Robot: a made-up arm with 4 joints. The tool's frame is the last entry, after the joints.
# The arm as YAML. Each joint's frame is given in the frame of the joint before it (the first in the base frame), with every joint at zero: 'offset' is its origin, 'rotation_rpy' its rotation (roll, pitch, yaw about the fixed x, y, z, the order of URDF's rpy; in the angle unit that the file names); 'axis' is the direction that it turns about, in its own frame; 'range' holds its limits. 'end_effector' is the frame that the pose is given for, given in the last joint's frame.
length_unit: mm
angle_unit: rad
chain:
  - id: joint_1
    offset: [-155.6, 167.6, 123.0]
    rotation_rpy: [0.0, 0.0, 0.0]
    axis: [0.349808, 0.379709, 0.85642]
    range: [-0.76, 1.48]
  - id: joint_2
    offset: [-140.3, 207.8, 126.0]
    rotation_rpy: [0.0, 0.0, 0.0]
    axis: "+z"
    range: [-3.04, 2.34]
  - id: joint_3
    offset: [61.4, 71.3, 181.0]
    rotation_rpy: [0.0, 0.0, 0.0]
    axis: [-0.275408, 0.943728, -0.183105]
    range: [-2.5, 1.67]
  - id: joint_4
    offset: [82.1, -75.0, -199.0]
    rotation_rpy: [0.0, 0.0, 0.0]
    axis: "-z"
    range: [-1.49, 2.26]
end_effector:
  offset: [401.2, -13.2, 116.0]
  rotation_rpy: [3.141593, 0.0, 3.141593]
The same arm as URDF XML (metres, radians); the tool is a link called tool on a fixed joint. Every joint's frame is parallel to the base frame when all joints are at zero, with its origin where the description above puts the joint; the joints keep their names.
<robot name="arm">
  <joint name="joint_1" type="revolute">
    <parent link="base"/>
    <child link="link1"/>
    <origin xyz="-0.1556 0.1676 0.1230" rpy="0.0000 0.0000 0.0000"/>
    <axis xyz="0.349808 0.379709 0.85642"/>
    <limit lower="-0.7600" upper="1.4800"/>
  </joint>
  <joint name="joint_2" type="revolute">
    <parent link="link1"/>
    <child link="link2"/>
    <origin xyz="-0.1403 0.2078 0.1260" rpy="0.0000 0.0000 0.0000"/>
    <axis xyz="0 0 1"/>
    <limit lower="-3.0400" upper="2.3400"/>
  </joint>
  <joint name="joint_3" type="revolute">
    <parent link="link2"/>
    <child link="link3"/>
    <origin xyz="0.0614 0.0713 0.1810" rpy="0.0000 0.0000 0.0000"/>
    <axis xyz="-0.275408 0.943728 -0.183105"/>
    <limit lower="-2.5000" upper="1.6700"/>
  </joint>
  <joint name="joint_4" type="revolute">
    <parent link="link3"/>
    <child link="link4"/>
    <origin xyz="0.0821 -0.0750 -0.1990" rpy="0.0000 0.0000 0.0000"/>
    <axis xyz="0 0 -1"/>
    <limit lower="-1.4900" upper="2.2600"/>
  </joint>
  <joint name="tool_joint" type="fixed">
    <parent link="link4"/>
    <child link="tool"/>
    <origin xyz="0.4012 -0.0132 0.1160" rpy="-3.1416 0.0000 -3.1416"/>
  </joint>
  <link name="base"/>
  <link name="link1"/>
  <link name="link2"/>
  <link name="link3"/>
  <link name="link4"/>
  <link name="tool"/>
</robot>

